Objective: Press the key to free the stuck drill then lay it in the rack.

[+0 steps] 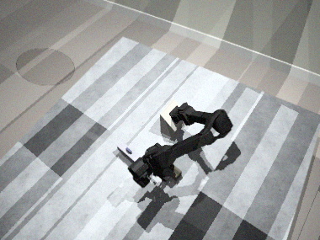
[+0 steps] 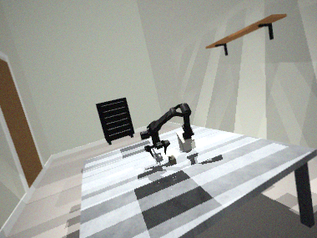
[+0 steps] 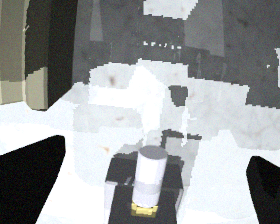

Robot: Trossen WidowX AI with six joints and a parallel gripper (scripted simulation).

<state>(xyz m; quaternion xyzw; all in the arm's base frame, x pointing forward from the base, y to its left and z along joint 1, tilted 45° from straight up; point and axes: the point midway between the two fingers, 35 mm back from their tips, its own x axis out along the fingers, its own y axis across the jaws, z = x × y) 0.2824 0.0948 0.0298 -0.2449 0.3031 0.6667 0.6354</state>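
The drill is 6 cm to the right of my gripper tip and 1 cm behind it. From my gripper tip the other things lie so: dark upright block 7 cm behind, 5 cm to the left, 3 cm below; then blue key 15 cm to the right, 1 cm behind.
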